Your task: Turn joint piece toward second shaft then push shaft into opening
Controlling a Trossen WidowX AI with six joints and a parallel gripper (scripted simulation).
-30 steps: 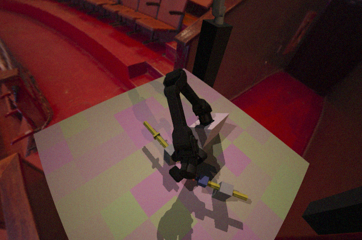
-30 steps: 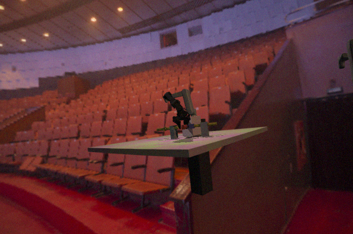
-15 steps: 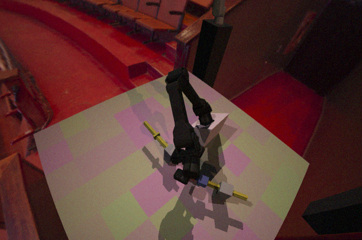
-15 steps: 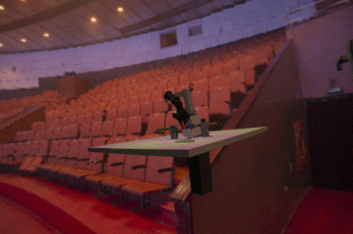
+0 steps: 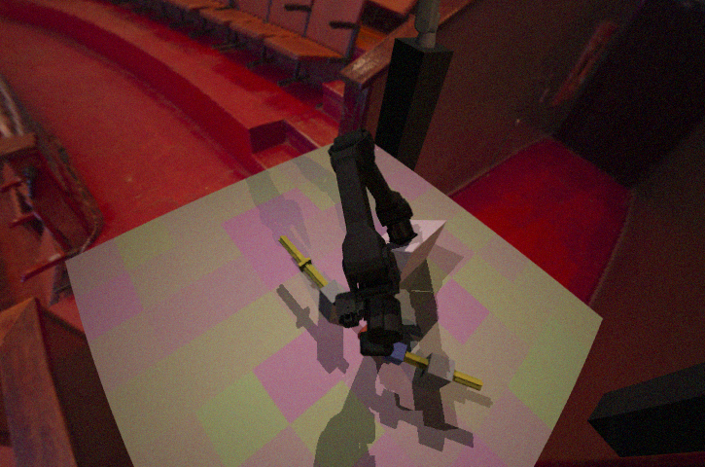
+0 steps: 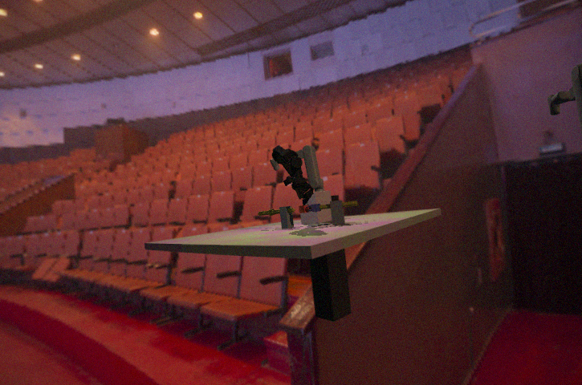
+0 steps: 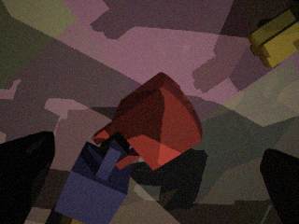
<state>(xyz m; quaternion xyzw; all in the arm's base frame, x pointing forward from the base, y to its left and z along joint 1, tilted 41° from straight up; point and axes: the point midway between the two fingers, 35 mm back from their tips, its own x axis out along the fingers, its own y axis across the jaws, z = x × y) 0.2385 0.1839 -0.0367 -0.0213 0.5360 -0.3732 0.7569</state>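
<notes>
Right now the red square joint piece is 6 cm below my gripper tip, 1 cm to the left of it and 1 cm behind it.
</notes>
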